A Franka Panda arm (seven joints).
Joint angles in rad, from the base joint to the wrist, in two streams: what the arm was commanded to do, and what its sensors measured. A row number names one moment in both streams.
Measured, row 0: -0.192 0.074 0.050 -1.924 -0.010 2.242 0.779
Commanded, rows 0 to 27: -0.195 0.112 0.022 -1.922 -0.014 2.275 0.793; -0.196 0.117 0.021 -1.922 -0.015 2.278 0.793; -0.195 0.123 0.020 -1.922 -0.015 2.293 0.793; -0.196 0.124 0.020 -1.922 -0.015 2.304 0.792; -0.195 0.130 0.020 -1.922 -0.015 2.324 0.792; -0.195 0.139 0.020 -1.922 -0.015 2.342 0.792; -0.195 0.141 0.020 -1.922 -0.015 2.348 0.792; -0.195 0.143 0.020 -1.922 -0.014 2.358 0.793; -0.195 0.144 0.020 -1.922 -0.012 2.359 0.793; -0.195 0.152 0.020 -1.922 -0.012 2.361 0.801; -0.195 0.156 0.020 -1.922 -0.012 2.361 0.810; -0.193 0.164 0.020 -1.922 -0.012 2.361 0.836; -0.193 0.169 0.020 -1.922 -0.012 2.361 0.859; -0.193 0.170 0.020 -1.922 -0.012 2.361 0.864; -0.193 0.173 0.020 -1.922 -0.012 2.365 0.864; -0.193 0.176 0.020 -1.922 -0.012 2.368 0.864; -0.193 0.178 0.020 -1.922 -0.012 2.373 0.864; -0.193 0.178 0.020 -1.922 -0.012 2.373 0.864; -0.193 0.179 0.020 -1.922 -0.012 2.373 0.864; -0.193 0.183 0.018 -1.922 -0.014 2.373 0.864; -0.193 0.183 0.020 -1.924 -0.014 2.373 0.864; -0.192 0.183 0.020 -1.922 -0.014 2.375 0.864; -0.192 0.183 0.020 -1.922 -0.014 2.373 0.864; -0.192 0.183 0.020 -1.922 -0.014 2.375 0.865; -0.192 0.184 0.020 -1.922 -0.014 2.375 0.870; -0.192 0.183 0.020 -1.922 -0.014 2.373 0.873; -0.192 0.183 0.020 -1.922 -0.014 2.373 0.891; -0.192 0.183 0.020 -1.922 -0.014 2.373 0.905
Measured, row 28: -0.193 0.179 0.017 -1.924 -0.010 2.351 0.851
